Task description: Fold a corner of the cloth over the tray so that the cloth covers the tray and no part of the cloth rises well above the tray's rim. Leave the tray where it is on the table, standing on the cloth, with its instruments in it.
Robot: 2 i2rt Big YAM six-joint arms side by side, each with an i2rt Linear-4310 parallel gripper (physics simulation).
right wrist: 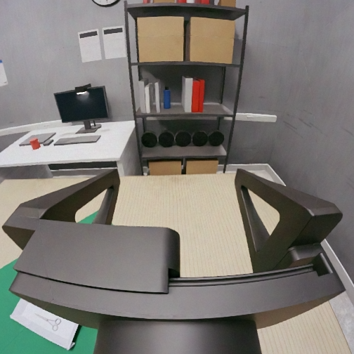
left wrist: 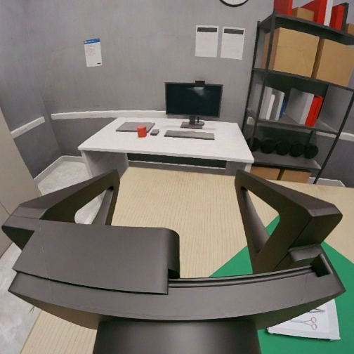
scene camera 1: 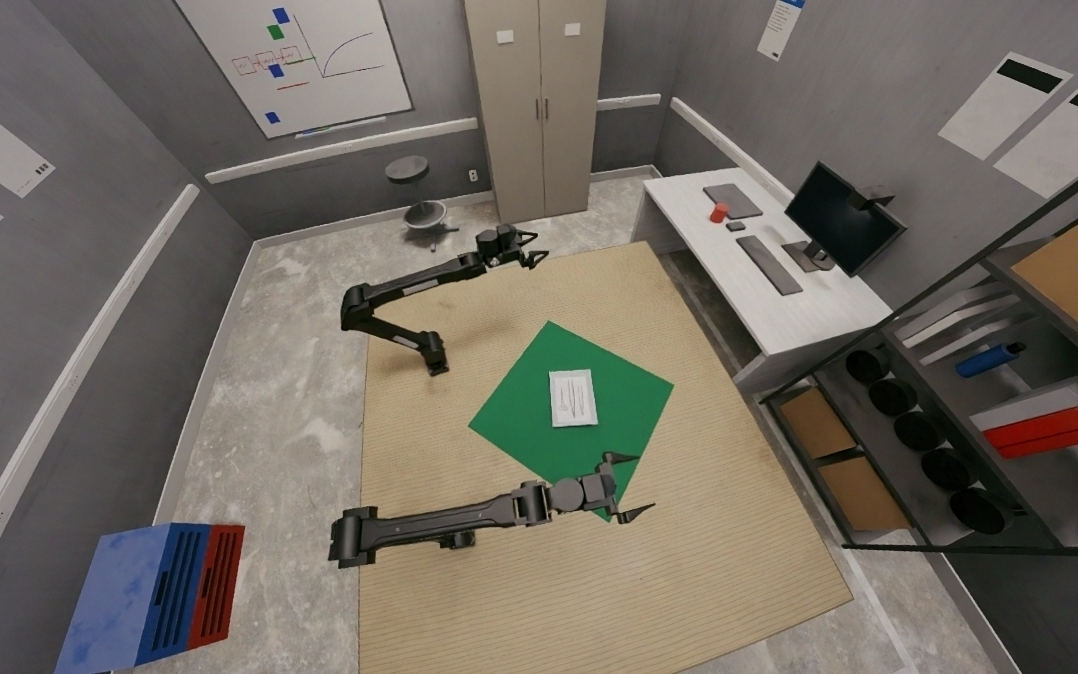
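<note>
The green cloth (scene camera 1: 516, 413) (left wrist: 237, 265) (right wrist: 5, 300) lies flat and spread out, one corner towards the bottom of the scene view, partly hidden behind the right gripper. The white tray (scene camera 1: 552, 398) (left wrist: 320, 336) (right wrist: 40, 333) stands near the middle of the cloth. Thin instruments (scene camera 1: 573, 397) (left wrist: 311, 322) (right wrist: 54, 322) lie in it. My left gripper (scene camera 1: 542, 244) (left wrist: 176, 175) is open and empty, raised beyond the cloth's far corner in the scene view. My right gripper (scene camera 1: 646, 481) (right wrist: 176, 174) is open and empty, raised near the cloth's lower corner in the scene view.
The cloth lies on a tan ribbed table top (scene camera 1: 492, 588). A white desk (scene camera 1: 691, 222) (left wrist: 115, 142) (right wrist: 115, 140) with a monitor (scene camera 1: 844, 218) (left wrist: 193, 100) (right wrist: 81, 104) stands beyond it. A dark shelf rack (left wrist: 255, 75) (right wrist: 129, 75) stands to the right of the desk.
</note>
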